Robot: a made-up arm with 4 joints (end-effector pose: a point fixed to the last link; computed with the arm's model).
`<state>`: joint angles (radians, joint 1 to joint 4).
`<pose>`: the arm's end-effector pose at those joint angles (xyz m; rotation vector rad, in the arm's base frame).
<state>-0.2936 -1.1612 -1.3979 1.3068</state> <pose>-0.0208 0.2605 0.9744 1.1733 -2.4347 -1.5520</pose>
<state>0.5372 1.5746 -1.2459 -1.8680</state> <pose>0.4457 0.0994 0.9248 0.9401 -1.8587 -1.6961</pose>
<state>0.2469 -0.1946 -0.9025 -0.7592</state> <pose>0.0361 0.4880 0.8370 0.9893 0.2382 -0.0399</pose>
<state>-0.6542 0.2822 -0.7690 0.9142</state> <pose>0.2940 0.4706 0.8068 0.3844 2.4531 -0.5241</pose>
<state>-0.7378 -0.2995 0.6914 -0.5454</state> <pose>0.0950 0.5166 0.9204 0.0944 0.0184 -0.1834</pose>
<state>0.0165 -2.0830 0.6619 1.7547</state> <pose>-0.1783 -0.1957 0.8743 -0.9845 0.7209 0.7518</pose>
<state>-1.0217 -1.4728 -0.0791 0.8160</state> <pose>0.1304 0.0687 1.1444 0.0325 1.9306 1.1500</pose>
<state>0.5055 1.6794 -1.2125 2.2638</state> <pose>0.3742 0.0652 0.9476 1.2938 2.0926 0.5726</pose>
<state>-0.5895 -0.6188 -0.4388 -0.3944</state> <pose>0.0396 0.4097 0.9975 0.7014 1.0788 0.0661</pose>
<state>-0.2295 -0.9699 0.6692 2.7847</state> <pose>-0.1926 0.3177 1.0380 -1.2706 2.2346 -0.5271</pose>
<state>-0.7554 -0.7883 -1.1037 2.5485</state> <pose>0.1686 0.3799 0.9816 1.2649 -1.4514 -1.1761</pose>
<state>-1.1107 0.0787 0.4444 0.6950</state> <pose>0.2235 0.5705 0.8299 -0.5214 1.6812 -0.8261</pose>
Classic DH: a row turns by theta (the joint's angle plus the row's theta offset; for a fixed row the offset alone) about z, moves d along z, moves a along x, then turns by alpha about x. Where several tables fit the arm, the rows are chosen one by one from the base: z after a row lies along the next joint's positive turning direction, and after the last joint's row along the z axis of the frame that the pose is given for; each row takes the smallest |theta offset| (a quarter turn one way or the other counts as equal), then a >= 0, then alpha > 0; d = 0 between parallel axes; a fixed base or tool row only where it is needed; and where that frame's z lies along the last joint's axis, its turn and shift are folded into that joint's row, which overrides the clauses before.
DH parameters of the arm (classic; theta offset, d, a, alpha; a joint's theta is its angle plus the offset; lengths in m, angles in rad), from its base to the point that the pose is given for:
base (fixed): 0 0.718 0.1411 1.5708
joint 1: -0.2125 -0.1413 -0.0061 1.6168
joint 2: 0.7655 0.044 -0.2799 -1.1934
joint 3: -1.1519 -0.2884 -0.0922 2.2818
joint 4: -0.9398 -0.0088 -0.0187 1.94
tool (fixed): -0.4339 -0.0446 0 0

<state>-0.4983 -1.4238 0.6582 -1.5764</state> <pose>-0.1180 0.1583 1.0758 1.5458 -0.9743 0.5438</pose>
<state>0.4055 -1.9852 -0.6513 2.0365</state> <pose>-0.1894 -0.0308 0.8386 -2.4777 0.9572 0.4222</pose>
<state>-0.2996 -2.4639 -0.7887 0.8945</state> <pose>0.0629 -0.1604 0.9273 -1.3172 1.0842 2.1919</pose>
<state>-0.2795 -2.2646 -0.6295 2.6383</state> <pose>-0.0093 -0.0918 0.9999 2.9649 -0.4483 -0.8282</pose>
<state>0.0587 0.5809 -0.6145 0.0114</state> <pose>0.2997 0.4733 0.8330 0.7448 0.6563 -0.8437</pose>
